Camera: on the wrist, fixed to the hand. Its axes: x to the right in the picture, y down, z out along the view.
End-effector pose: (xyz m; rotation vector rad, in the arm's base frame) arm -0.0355 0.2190 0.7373 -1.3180 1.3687 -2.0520
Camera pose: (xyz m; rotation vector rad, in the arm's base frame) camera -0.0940 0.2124 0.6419 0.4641 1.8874 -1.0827
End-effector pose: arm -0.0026 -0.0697 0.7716 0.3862 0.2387 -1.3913
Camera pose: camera 0.0934 -0.0224 0.7383 0.5731 0.4230 0.2907
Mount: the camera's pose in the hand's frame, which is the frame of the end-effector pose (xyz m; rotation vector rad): -0.0138 0.0965 -0.0553 -0.2297 0.5746 1.5506
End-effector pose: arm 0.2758 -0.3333 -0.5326 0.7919 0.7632 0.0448
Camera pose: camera 0.2534 -0.2339 -0.4860 0.9898 0.4822 1.7723
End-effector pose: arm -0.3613 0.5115 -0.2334 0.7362 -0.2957 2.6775
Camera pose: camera -0.4122 0.4350 -0.2976 0.3806 0.7336 -1.9735
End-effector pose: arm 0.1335 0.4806 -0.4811 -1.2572 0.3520 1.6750
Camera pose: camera 0.0857 0.3879 -0.5221 1.2963 -1.3902 -1.8663
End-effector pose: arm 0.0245 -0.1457 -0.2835 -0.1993 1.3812 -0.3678
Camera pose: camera -0.0184 -0.0470 -0.3148 0.8417 1.7212 1.1005
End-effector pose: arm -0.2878 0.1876 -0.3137 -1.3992 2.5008 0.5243
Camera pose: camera -0.3644 0.2218 -0.2394 -0.5525 -2.4052 -0.4319
